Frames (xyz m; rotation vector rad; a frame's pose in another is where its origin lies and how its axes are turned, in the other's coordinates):
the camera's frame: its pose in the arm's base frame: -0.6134 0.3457 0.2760 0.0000 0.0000 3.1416
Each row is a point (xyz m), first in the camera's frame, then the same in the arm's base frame.
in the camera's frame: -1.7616 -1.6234 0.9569
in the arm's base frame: 1.1482 1.9691 1.2329
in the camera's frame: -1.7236 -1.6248 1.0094
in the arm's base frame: 1.1102 1.9705 1.2854
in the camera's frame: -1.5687 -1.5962 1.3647
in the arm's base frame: 0.9553 1.9419 1.6407
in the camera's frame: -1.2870 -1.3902 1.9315
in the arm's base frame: 0.6736 1.7359 2.2075
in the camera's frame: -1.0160 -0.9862 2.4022
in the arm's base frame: 0.4026 1.3319 2.6782
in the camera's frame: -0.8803 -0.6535 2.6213
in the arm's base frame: 0.2669 0.9992 2.8973
